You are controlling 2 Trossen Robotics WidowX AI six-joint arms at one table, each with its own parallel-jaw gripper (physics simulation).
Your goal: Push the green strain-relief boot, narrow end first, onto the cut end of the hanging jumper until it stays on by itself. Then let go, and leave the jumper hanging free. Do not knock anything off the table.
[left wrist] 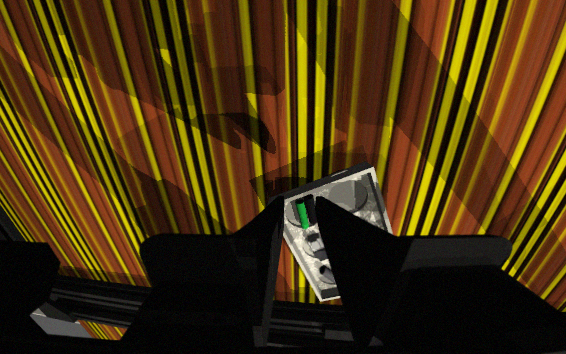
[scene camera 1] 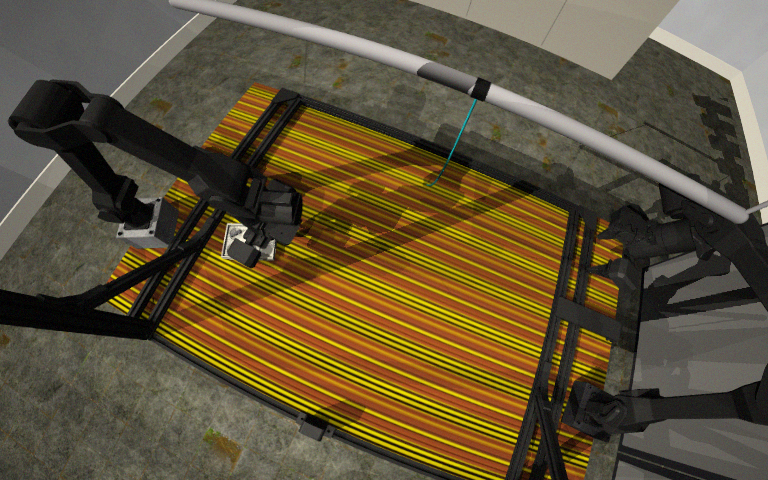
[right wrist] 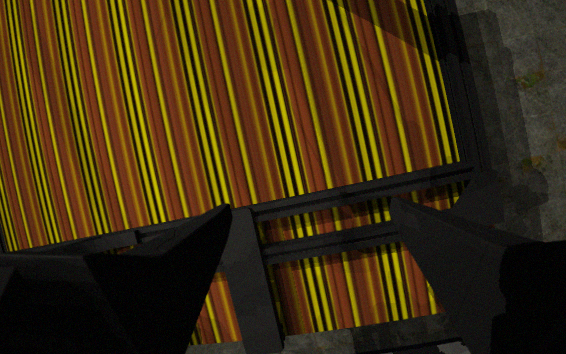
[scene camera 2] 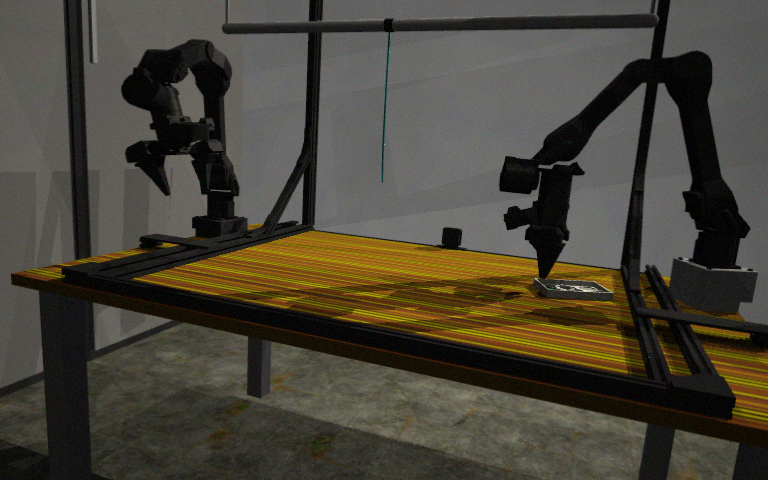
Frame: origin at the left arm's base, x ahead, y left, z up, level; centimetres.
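Seen in the pictures: left gripper, fingertip midpoint: (left wrist: 299, 202) (scene camera 2: 543, 277); right gripper, fingertip midpoint: (scene camera 1: 592, 253) (right wrist: 309, 208) (scene camera 2: 188, 193); left arm's base, origin of the base link: (scene camera 1: 139, 216) (scene camera 2: 714, 264); right arm's base, origin of the base link: (scene camera 1: 598, 412) (scene camera 2: 220, 217).
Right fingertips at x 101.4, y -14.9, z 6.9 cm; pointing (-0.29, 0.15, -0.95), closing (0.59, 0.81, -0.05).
Observation:
Offsets run from my right fingertips to a thing's top centre. "pt": to the spot under its first point.
The green boot {dy +12.3, dx -71.8, dz -13.6 cm} (left wrist: 303, 215) (scene camera 2: 551, 288) lies in a corner well of the small pale tray {dy +10.4, dx -75.9, dz -13.2 cm} (left wrist: 304, 270) (scene camera 1: 224, 243) (scene camera 2: 577, 296), beside a dark piece. My left gripper (left wrist: 299, 202) (scene camera 2: 544, 275) points down over that corner. Its fingers are partly closed, with a gap wider than the boot; the boot shows through the gap, not gripped. One finger hides part of the tray. The teal jumper {pt dy +9.5, dx -37.1, dz +24.5 cm} (scene camera 1: 459, 135) (scene camera 2: 385, 107) hangs free from the rail, its cut end above the table. My right gripper (scene camera 1: 597, 253) (scene camera 2: 187, 193) (right wrist: 309, 208) is wide open and empty, far from tray and jumper.
The grey rail (scene camera 1: 566, 121) (scene camera 2: 509, 23) with a black clamp {dy +9.5, dx -37.0, dz +33.4 cm} (scene camera 1: 480, 88) (scene camera 2: 388, 24) crosses above the table. Black frame beams (scene camera 1: 557, 350) (scene camera 2: 339, 327) run along the striped table's edges. Other small parts {pt dy +12.4, dx -74.6, dz -13.4 cm} (left wrist: 315, 242) lie in the tray's wells.

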